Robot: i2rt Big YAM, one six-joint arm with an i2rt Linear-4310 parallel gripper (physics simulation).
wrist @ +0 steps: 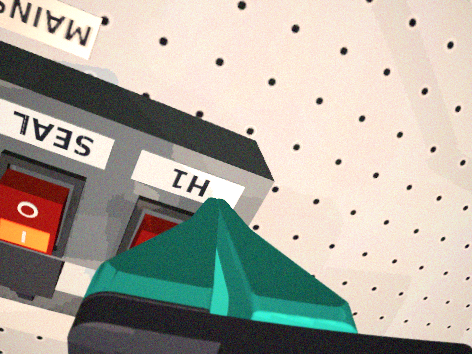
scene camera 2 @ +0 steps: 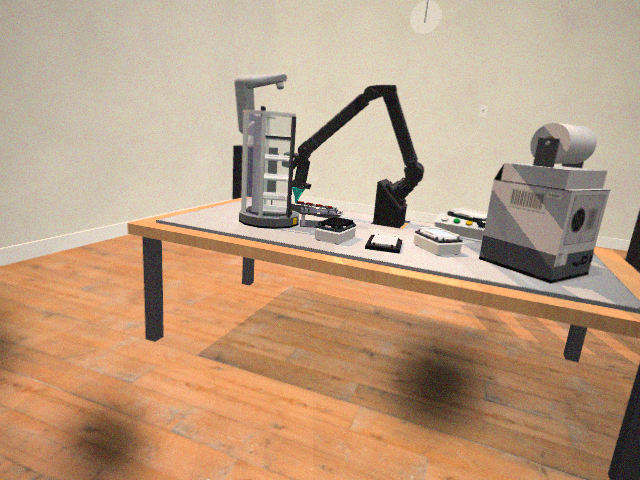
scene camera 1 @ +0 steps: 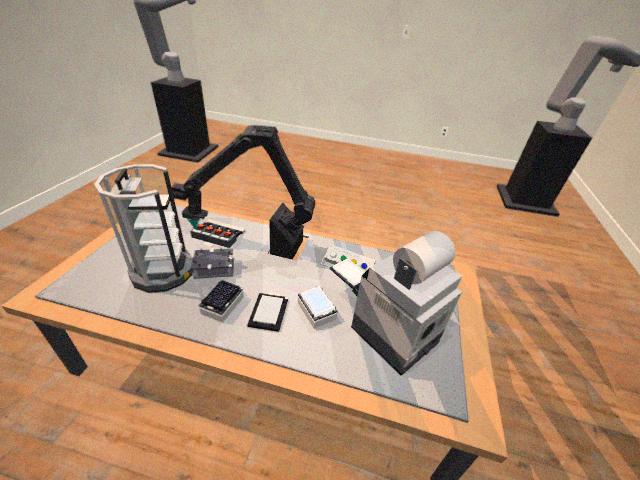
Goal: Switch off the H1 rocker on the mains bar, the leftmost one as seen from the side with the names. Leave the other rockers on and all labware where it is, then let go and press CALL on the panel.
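Frame: origin at the arm's base, x ahead, y left, z up, level; centimetres.
Seen in the pictures: gripper, fingertip midpoint: (wrist: 213, 212) (scene camera 2: 295, 202) (scene camera 1: 195, 228); arm's base, link origin: (scene camera 2: 394, 194) (scene camera 1: 288, 223).
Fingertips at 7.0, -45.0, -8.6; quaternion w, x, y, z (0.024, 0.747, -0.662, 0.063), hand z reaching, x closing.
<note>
Pixels of each thing's top centre, then the offset from my fingertips to it, as dx, dy, dz. "pt": a spot on its surface instead.
- mains bar, surface spot: (wrist: 105, 195) pt -0.7, +3.9, -0.6
- H1 rocker, top centre: (wrist: 158, 266) -2.4, +1.4, +0.7
- SEAL rocker, top centre: (wrist: 23, 226) -1.9, +6.4, +0.7
- panel, top centre: (scene camera 2: 465, 216) (scene camera 1: 351, 254) +0.0, +76.4, +3.8
- carousel rack, surface spot: (scene camera 2: 266, 221) (scene camera 1: 154, 287) pt +38.1, +3.7, -1.8
- grey block, top centre: (scene camera 2: 320, 207) (scene camera 1: 212, 255) +18.5, +18.8, +3.0
- framed white plate, top centre: (scene camera 2: 385, 239) (scene camera 1: 268, 308) +35.4, +50.3, -2.3
- large machine with a roll, top centre: (scene camera 1: 425, 239) (scene camera 2: 563, 124) +32.1, +98.9, +41.0
The mains bar (scene camera 1: 216, 239) (scene camera 2: 316, 210) (wrist: 105, 195) lies at the back left of the table, with a row of red rockers. In the wrist view the H1 rocker (wrist: 152, 230) is mostly hidden behind my fingertips; a red part of it shows, and its position cannot be told. The SEAL rocker (wrist: 30, 215) beside it shows O and a bright orange I part. My gripper (wrist: 213, 212) (scene camera 1: 194, 224) (scene camera 2: 297, 200) is shut and empty, with its teal tips over the H1 end of the bar. The panel (scene camera 1: 347, 258) (scene camera 2: 457, 223), with white, green, yellow and blue buttons, stands right of the arm's base.
A carousel rack (scene camera 1: 155, 285) (scene camera 2: 266, 221) stands close to my gripper. A grey block (scene camera 1: 212, 263) is in front of the bar. A black plate on a block (scene camera 1: 221, 297), a framed white plate (scene camera 1: 268, 310), another plate (scene camera 1: 317, 303) and a large machine with a roll (scene camera 1: 400, 315) (scene camera 2: 542, 227) stand further right.
</note>
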